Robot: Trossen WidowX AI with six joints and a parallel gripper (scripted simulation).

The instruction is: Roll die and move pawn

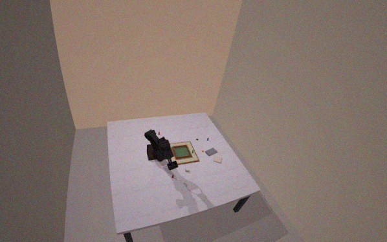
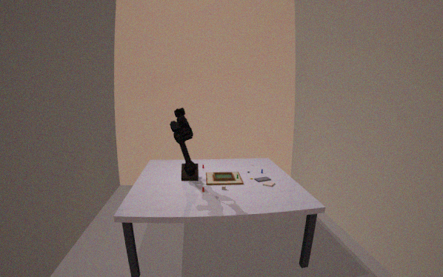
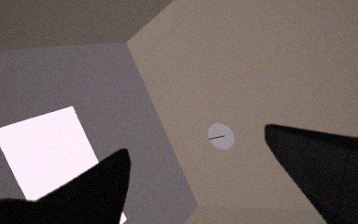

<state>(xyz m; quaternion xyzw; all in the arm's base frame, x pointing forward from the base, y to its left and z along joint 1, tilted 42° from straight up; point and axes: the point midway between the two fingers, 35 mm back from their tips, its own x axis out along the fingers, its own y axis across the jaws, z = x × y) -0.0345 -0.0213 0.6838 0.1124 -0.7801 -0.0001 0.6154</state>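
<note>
Now: gripper tip 310 mm short of the white die, 260 mm to the right of it and 550 mm above it. From my gripper tip the other things lie so: green pawn 450 mm ahead, 460 mm to the left, 540 mm below; green dice tray 340 mm ahead, 490 mm to the left, 560 mm below; yellow piece 570 mm ahead, 460 mm to the left, 560 mm below.
</note>
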